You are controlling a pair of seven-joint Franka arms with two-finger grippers.
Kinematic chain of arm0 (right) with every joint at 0, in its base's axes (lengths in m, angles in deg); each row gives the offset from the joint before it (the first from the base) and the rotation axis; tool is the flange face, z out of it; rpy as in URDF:
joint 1: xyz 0 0 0.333 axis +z
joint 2: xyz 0 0 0 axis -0.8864 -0.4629 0
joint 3: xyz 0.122 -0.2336 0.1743 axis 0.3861 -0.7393 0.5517
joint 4: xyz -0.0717 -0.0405 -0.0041 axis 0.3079 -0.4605 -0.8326
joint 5: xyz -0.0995 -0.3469 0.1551 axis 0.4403 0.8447 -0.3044
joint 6: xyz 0 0 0 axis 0.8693 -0.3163 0.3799
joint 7: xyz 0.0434 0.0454 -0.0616 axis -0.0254 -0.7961 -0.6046
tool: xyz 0.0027 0.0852 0.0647 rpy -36.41 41.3 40
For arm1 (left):
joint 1: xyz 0 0 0.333 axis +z
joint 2: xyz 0 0 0 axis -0.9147 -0.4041 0
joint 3: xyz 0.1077 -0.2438 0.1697 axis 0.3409 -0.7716 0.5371
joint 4: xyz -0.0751 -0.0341 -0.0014 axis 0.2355 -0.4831 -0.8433
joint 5: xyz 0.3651 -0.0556 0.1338 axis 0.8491 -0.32 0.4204
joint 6: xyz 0 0 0 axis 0.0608 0.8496 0.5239
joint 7: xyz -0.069 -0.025 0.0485 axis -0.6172 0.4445 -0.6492
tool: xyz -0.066 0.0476 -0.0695 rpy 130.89 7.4 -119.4
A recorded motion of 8 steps. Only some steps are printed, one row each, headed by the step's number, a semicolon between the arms.
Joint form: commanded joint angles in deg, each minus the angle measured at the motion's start. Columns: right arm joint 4, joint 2, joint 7, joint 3, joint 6, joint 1, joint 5; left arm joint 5, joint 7, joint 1, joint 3, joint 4, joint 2, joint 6.
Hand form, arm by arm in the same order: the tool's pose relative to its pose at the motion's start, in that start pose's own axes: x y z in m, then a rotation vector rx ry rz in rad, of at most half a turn. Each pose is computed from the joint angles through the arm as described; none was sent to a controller.
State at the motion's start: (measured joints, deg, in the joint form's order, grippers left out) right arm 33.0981 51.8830 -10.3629 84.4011 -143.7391 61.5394 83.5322; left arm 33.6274 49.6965 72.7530 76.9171 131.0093 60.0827 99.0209
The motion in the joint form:
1: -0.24 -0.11 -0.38 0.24 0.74 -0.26 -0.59; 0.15 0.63 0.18 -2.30 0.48 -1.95 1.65
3: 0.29 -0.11 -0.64 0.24 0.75 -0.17 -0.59; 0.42 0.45 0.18 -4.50 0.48 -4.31 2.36
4: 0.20 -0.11 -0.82 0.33 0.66 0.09 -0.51; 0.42 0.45 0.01 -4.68 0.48 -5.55 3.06
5: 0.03 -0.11 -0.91 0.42 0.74 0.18 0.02; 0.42 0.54 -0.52 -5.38 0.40 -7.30 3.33
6: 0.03 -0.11 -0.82 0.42 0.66 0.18 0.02; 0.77 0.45 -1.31 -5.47 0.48 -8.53 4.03
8: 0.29 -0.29 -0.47 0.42 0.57 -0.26 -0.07; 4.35 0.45 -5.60 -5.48 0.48 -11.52 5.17
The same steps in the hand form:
1: -0.0009 -0.0009 0.0002 0.0096 -0.0115 0.0057; 0.0131 0.0195 0.0168 0.0037 -0.0120 0.0487
3: -0.0008 -0.0017 0.0045 0.0085 -0.0210 0.0089; 0.0252 0.0391 0.0349 0.0077 -0.0385 0.0851
4: -0.0010 -0.0050 0.0037 0.0069 -0.0178 0.0061; 0.0329 0.0425 0.0443 0.0040 -0.0477 0.0924
5: -0.0013 -0.0056 0.0025 -0.0023 -0.0154 0.0055; 0.0408 0.0541 0.0580 0.0021 -0.0711 0.1168
6: -0.0011 -0.0056 0.0024 -0.0022 -0.0140 0.0039; 0.0470 0.0621 0.0683 0.0064 -0.0802 0.1309
8: 0.0005 -0.0016 0.0059 -0.0004 -0.0202 0.0054; 0.0558 0.0980 0.0934 0.0735 -0.0975 0.2039

